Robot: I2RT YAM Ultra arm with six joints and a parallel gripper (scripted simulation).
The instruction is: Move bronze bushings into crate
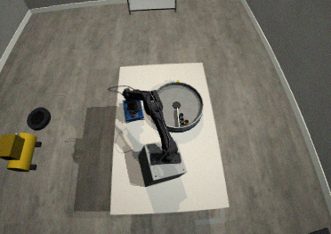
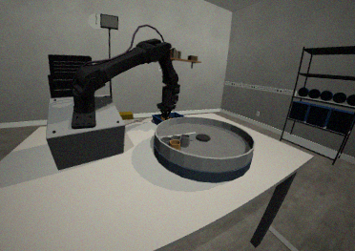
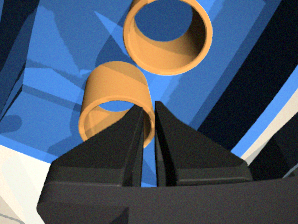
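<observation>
Now: hand 40 mm short of the blue crate, 20 mm to the right of it and 20 mm above it. Round my hand: turntable 330 mm to the right, 20 mm ahead, 10 mm above.
</observation>
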